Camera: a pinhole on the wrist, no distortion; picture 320 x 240 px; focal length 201.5 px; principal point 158.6 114.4 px. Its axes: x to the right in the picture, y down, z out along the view. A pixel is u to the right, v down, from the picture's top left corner.
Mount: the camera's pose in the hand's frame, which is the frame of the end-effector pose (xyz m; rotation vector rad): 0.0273 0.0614 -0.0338 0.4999 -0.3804 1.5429
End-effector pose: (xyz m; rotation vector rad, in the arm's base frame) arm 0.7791 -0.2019 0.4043 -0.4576 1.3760 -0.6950
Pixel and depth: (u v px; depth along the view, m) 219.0 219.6 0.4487
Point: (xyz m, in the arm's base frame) 1.1831 -0.1792 0.6443
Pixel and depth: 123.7 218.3 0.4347
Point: 1.0311 -0.2953 0.7324
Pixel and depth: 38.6 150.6 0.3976
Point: 0.8929 -0.4649 0.6785
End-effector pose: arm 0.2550 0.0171 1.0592 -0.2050 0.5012 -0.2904
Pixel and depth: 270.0 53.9 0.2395
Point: 0.4815 0.0539 1.1949
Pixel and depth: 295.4 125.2 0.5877
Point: 0.6476 0.1670 1.5982
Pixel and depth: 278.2 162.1 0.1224
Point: 0.3294 0.0813 1.1351
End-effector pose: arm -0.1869 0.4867 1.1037 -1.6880 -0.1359 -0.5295
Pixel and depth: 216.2 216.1 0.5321
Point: -0.2650 1.0407 1.0643
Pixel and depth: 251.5 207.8 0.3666
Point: -0.1855 0.8708 1.0173
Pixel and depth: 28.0 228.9 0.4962
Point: -0.5010 0.8492 1.4297
